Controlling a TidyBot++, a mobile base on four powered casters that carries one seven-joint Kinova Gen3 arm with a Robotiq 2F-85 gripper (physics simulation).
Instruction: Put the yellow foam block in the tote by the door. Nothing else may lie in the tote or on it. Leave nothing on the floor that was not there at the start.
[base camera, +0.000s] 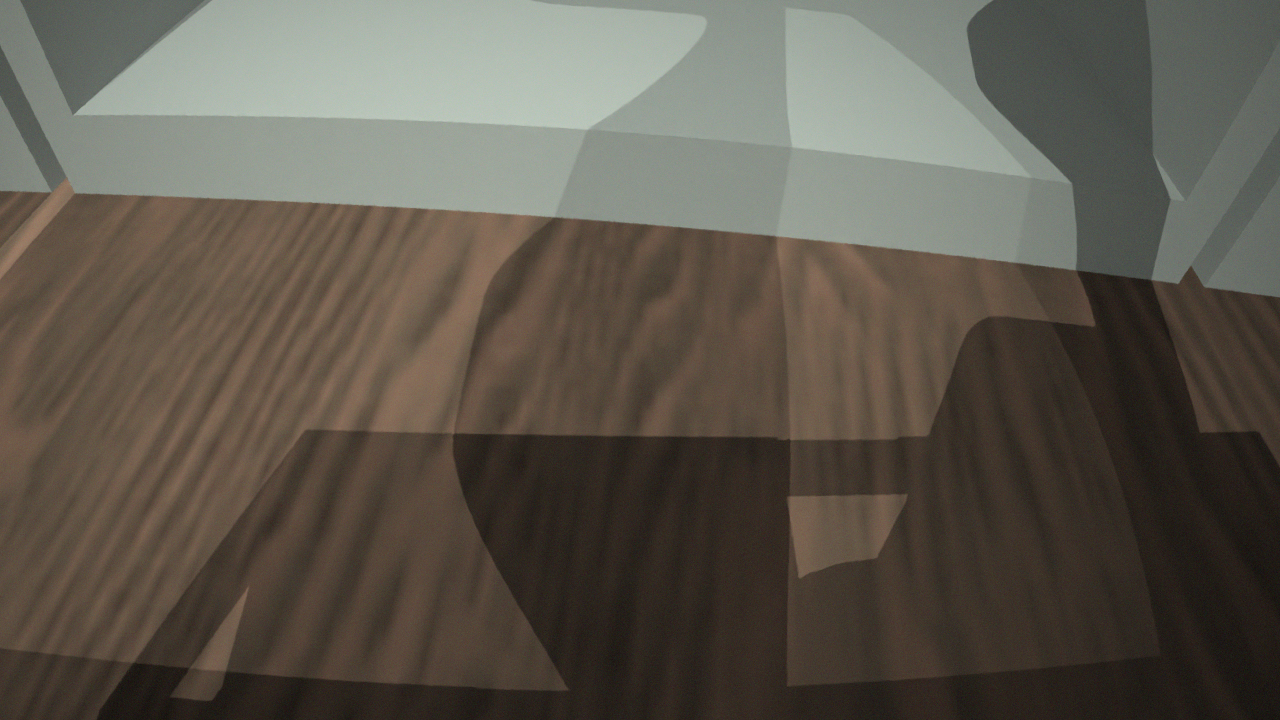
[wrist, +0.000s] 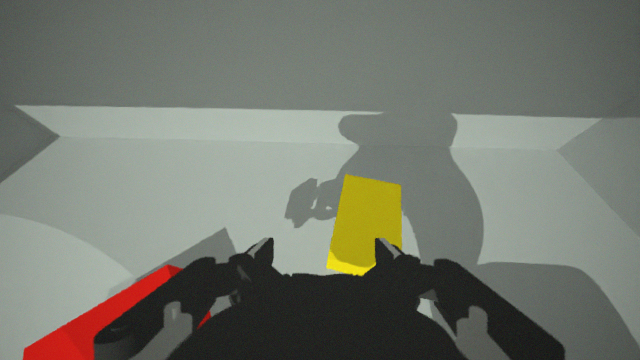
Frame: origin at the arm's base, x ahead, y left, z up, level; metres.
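Seen in the pictures: gripper, fingertip midpoint: (wrist: 323, 249).
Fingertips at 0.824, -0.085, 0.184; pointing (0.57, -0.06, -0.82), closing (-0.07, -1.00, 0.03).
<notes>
A point is followed by its place in that frame, as x, y, z.
The yellow foam block (wrist: 369, 215) {0.854, -0.131, 0.182} stands on a pale grey surface inside a walled recess in the wrist view, a little right of the middle. My gripper (wrist: 323, 249) {0.824, -0.085, 0.184} is open, with nothing between its fingers. It is over the near side of the block, and its right fingertip overlaps the block's lower right corner in the view. Whether they touch I cannot tell. The block does not show in the base camera view. The tote does not show in either view.
A red block (wrist: 100, 315) {0.787, 0.078, 0.182} lies at the lower left, partly hidden behind the left finger. A grey back wall (wrist: 320, 50) {1.002, -0.093, 0.267} rises behind the yellow block, with side walls left and right. In the base camera view, the raised pale ledge (base camera: 313, 161) {0.576, 0.216, -0.358} borders the wooden floor (base camera: 268, 340) {0.430, 0.214, -0.397}.
</notes>
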